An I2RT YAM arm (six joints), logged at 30 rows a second.
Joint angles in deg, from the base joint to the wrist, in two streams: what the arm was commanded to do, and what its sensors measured. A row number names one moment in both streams.
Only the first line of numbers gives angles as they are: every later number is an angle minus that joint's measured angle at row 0.
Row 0, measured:
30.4 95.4 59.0 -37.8 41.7 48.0
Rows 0 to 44, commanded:
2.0 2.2 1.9 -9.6 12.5 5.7
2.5 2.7 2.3 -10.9 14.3 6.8
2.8 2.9 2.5 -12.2 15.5 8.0
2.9 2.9 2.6 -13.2 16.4 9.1
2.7 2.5 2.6 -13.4 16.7 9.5
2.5 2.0 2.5 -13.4 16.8 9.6
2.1 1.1 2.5 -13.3 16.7 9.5
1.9 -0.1 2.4 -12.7 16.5 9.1
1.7 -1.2 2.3 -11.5 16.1 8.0
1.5 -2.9 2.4 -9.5 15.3 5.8
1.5 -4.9 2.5 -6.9 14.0 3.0
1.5 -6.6 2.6 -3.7 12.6 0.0
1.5 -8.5 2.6 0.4 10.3 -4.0
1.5 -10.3 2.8 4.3 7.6 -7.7
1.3 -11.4 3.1 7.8 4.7 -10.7
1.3 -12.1 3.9 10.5 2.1 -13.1
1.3 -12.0 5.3 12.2 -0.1 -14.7
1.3 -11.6 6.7 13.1 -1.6 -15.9
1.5 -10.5 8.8 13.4 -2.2 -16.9
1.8 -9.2 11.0 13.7 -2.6 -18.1
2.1 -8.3 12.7 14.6 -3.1 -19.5
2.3 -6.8 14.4 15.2 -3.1 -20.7
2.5 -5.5 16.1 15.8 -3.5 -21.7
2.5 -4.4 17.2 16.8 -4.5 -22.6
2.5 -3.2 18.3 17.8 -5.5 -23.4
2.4 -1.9 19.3 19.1 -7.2 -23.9
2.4 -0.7 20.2 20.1 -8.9 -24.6
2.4 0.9 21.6 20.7 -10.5 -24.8
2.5 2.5 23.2 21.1 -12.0 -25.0
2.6 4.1 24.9 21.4 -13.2 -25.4
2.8 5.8 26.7 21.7 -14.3 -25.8
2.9 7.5 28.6 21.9 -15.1 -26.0
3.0 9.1 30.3 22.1 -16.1 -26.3
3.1 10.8 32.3 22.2 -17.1 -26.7
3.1 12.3 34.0 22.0 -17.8 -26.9
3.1 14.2 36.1 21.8 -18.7 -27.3
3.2 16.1 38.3 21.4 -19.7 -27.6
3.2 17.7 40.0 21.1 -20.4 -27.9
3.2 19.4 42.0 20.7 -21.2 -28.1
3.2 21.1 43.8 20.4 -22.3 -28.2
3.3 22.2 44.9 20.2 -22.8 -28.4
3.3 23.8 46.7 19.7 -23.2 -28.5
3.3 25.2 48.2 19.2 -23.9 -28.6
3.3 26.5 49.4 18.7 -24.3 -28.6
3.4 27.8 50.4 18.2 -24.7 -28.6
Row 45, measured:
3.3 26.0 48.3 19.5 -22.1 -27.7
